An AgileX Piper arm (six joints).
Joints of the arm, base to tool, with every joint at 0 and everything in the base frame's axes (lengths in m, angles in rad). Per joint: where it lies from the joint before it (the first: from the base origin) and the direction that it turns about. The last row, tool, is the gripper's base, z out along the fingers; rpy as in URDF.
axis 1: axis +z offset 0 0 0.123
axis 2: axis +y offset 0 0 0
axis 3: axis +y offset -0.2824 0 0.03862
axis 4: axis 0.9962 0 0.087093 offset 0.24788 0 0.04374
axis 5: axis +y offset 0 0 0
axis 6: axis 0.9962 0 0.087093 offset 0.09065 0 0.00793
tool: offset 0 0 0 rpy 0 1.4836 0
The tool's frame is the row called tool.
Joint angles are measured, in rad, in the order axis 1, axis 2, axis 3, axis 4, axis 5, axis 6. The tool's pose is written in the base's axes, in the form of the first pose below.
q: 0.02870 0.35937 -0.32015 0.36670 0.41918 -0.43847
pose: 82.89, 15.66, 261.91; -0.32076, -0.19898, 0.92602; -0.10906, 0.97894, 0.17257; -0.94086, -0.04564, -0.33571
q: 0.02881 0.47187 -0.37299 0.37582 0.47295 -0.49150
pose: 97.08, 18.02, 265.32; -0.40760, -0.24373, 0.88003; -0.16275, 0.96768, 0.19262; -0.89854, -0.06472, -0.43409
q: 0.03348 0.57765 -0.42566 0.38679 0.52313 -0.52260
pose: 111.45, 20.89, 268.15; -0.48294, -0.28579, 0.82771; -0.19538, 0.95658, 0.21628; -0.85358, -0.05727, -0.51780
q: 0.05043 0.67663 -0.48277 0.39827 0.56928 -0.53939
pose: 125.94, 25.40, 272.00; -0.54155, -0.33027, 0.77307; -0.22071, 0.94320, 0.24833; -0.81117, -0.03614, -0.58369
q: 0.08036 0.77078 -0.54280 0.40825 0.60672 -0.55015
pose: 140.90, 32.01, 276.40; -0.58241, -0.37849, 0.71940; -0.24938, 0.92551, 0.28503; -0.77370, -0.01340, -0.63342
